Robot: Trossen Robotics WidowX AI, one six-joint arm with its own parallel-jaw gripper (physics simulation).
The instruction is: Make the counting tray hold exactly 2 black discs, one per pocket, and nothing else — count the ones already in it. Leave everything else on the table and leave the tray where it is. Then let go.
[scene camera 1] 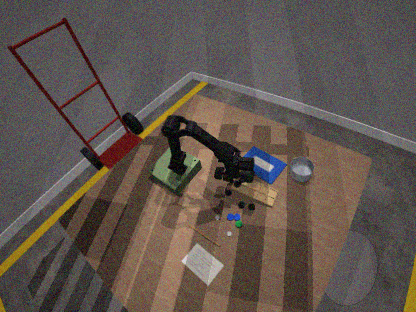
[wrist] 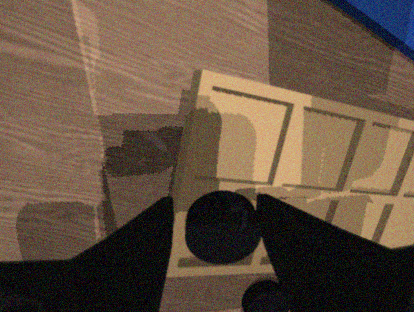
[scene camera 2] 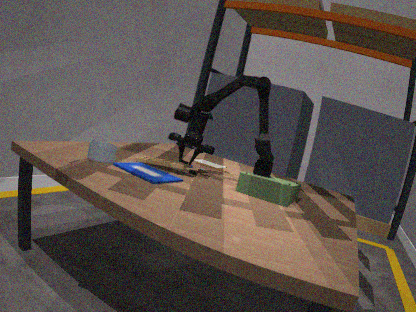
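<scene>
The tan counting tray lies flat beside the blue book. The pockets that show in the wrist view are empty. My gripper is shut on a black disc and holds it a little above the tray's corner pocket at its near-left end. Another black disc lies on the table just off that end of the tray. Two more black discs lie on the table in front of the tray.
Two blue discs, a green disc, a white disc and a grey disc lie nearby. A wooden stick, a paper sheet, a blue book, a grey bowl and the green arm base are also on the table.
</scene>
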